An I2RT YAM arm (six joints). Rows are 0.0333 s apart.
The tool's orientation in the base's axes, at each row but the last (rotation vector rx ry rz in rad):
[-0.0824, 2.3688, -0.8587]
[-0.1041, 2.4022, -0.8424]
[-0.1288, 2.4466, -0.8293]
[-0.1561, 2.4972, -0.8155]
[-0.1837, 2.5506, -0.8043]
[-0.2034, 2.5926, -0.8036]
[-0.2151, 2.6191, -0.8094]
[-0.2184, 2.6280, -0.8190]
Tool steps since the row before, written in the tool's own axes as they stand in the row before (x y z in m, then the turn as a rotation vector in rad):
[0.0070, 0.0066, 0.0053, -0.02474, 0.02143, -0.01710]
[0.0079, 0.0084, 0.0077, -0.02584, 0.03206, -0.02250]
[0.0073, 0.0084, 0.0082, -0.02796, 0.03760, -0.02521]
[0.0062, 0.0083, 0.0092, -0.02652, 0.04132, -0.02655]
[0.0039, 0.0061, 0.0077, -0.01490, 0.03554, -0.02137]
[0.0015, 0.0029, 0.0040, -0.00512, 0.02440, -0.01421]
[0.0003, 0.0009, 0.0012, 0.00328, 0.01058, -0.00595]
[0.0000, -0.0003, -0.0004, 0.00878, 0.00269, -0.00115]
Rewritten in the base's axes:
[-0.0017, 0.0004, -0.0108, 0.01344, 0.03276, 0.01049]
[-0.0013, 0.0005, -0.0138, 0.01258, 0.04447, 0.00813]
[-0.0012, 0.0005, -0.0138, 0.01340, 0.05092, 0.00766]
[-0.0004, 0.0004, -0.0138, 0.01165, 0.05428, 0.00582]
[0.0002, 0.0001, -0.0106, 0.00369, 0.04390, 0.00090]
[0.0003, 0.0000, -0.0052, -0.00188, 0.02860, -0.00149]
[0.0002, 0.0001, -0.0015, -0.00575, 0.01088, -0.00256]
[-0.0001, 0.0000, 0.0005, -0.00860, 0.00055, -0.00338]

